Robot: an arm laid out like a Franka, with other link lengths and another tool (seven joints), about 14 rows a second.
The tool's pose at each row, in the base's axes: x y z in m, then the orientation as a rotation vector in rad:
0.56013 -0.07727 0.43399 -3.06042 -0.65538 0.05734
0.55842 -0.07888 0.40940 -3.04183 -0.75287 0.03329
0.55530 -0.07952 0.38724 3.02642 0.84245 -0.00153
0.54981 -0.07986 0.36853 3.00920 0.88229 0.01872
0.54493 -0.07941 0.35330 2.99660 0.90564 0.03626
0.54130 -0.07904 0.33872 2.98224 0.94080 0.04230
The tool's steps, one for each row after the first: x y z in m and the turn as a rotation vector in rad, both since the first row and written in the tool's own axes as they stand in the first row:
-0.00140 0.00123 0.02463 -0.00766 0.01372 -0.06335
-0.00376 0.00095 0.04689 -0.02058 0.03132 -0.12104
-0.00828 -0.00064 0.06580 -0.02918 0.04252 -0.14844
-0.01203 -0.00276 0.08120 -0.03695 0.05224 -0.16498
-0.01470 -0.00431 0.09591 -0.04136 0.05511 -0.18912

